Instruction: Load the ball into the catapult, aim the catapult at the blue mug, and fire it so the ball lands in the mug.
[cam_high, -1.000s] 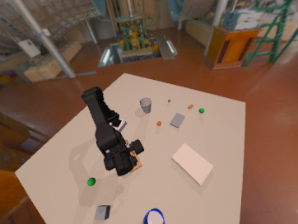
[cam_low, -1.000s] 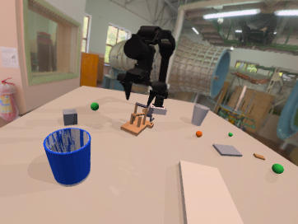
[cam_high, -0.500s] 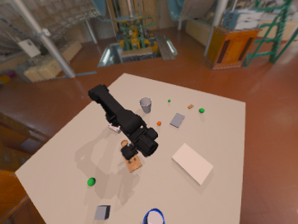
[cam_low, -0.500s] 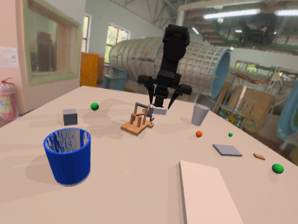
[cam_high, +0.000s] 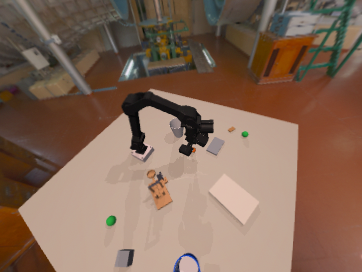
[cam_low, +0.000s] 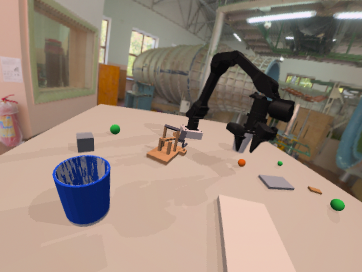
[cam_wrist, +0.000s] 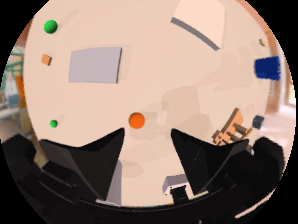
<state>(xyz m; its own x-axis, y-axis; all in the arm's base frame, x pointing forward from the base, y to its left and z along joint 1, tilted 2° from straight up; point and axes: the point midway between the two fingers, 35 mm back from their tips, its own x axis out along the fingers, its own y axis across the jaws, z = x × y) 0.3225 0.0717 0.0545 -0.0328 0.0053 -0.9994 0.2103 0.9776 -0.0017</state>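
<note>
Now: gripper tip 5 cm above the orange ball and 2 cm to the right of it. Also, from my gripper tip: grey cup: 14 cm behind, 13 cm to the left, 4 cm below; wooden catapult: 23 cm to the right, 13 cm behind, 2 cm below; grey flat tile: 12 cm ahead, 9 cm to the left, 6 cm below.
</note>
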